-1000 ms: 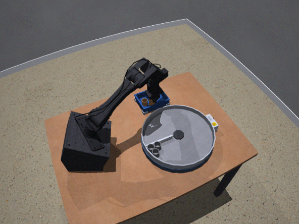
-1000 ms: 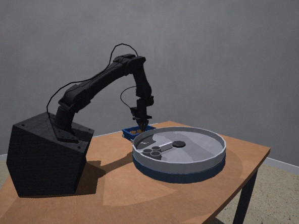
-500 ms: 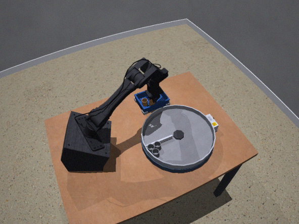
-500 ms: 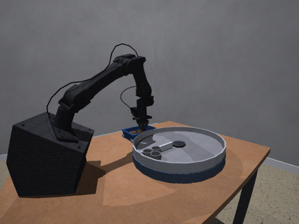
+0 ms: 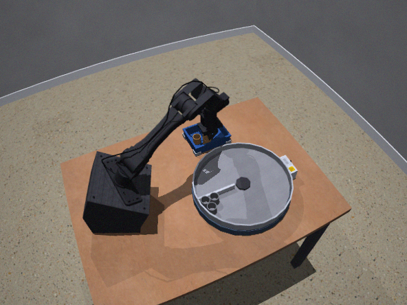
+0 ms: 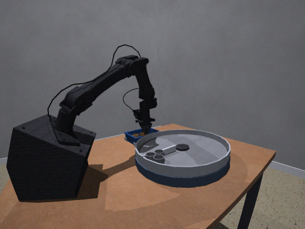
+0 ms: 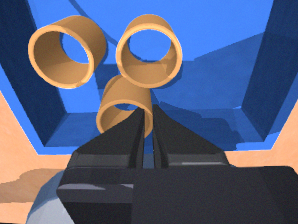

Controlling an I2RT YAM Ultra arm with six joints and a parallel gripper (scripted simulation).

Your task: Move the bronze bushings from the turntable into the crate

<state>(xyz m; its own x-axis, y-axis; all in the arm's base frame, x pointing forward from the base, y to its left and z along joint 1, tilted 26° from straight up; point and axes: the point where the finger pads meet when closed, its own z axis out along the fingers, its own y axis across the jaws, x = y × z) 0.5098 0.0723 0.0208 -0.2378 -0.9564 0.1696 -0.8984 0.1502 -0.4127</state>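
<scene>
My gripper is now 1 cm short of the blue crate, 4 cm to the right of it and 2 cm above it. From my hand the other things lie so: grey turntable 7 cm behind, 29 cm to the right, 1 cm above.
</scene>
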